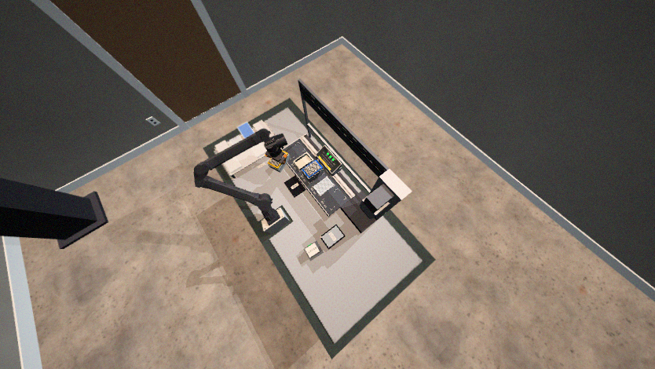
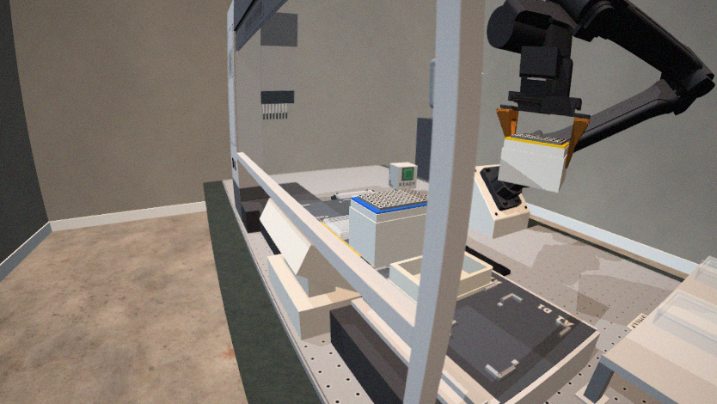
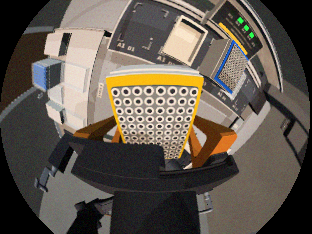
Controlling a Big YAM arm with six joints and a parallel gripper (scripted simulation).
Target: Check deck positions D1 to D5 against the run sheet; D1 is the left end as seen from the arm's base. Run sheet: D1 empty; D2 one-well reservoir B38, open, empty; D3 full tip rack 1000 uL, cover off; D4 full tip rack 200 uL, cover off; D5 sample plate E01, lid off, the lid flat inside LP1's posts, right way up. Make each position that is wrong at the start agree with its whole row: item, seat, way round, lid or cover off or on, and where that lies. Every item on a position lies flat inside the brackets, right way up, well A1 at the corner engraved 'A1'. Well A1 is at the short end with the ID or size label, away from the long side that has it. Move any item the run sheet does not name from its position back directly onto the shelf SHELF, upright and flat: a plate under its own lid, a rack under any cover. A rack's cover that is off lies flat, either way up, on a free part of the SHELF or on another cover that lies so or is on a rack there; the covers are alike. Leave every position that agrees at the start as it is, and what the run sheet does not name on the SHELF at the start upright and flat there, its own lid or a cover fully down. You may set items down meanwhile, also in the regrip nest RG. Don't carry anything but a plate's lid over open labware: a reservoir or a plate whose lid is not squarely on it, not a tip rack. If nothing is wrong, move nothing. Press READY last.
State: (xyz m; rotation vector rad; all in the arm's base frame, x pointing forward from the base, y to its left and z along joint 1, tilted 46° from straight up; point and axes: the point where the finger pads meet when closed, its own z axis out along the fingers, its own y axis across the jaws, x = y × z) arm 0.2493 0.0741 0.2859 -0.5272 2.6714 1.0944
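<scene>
Now: the yellow-rimmed tip rack 1 cm to the right of my hand and 1 cm above it. Also, from my hand: white sample plate: 15 cm ahead, 27 cm to the right, 18 cm below; then blue-rimmed tip rack: 15 cm ahead, 15 cm to the right, 11 cm below; then black nest: 1 cm behind, 12 cm to the right, 23 cm below.
</scene>
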